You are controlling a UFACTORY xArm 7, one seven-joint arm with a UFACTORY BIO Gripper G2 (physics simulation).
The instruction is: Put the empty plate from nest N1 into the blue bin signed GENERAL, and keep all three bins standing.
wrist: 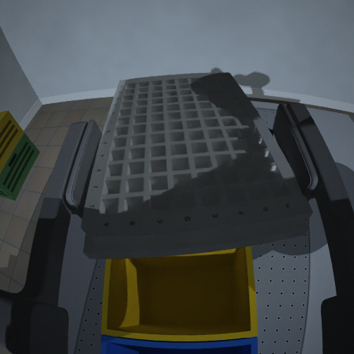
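Observation:
The grey plate (172, 135) with a grid of square wells is held between the two fingers of my gripper (192, 159), which is shut on its sides. The plate is upright, its lettered edge toward the bottom of the view, and part of it lies in shadow. A blue bin (180, 342) shows at the bottom edge of the wrist view; only its far rim and a bit of its inside are visible, and no sign can be read. The plate is above and beyond the blue bin in the view. Nest N1 cannot be made out.
A yellow bin (185, 295) stands open directly beside the blue bin, partly behind the plate. Both rest on a perforated grey deck (282, 295). A yellow and green slatted box (16, 157) is at the far left, over the tiled floor (55, 130). A pale wall (150, 35) rises behind.

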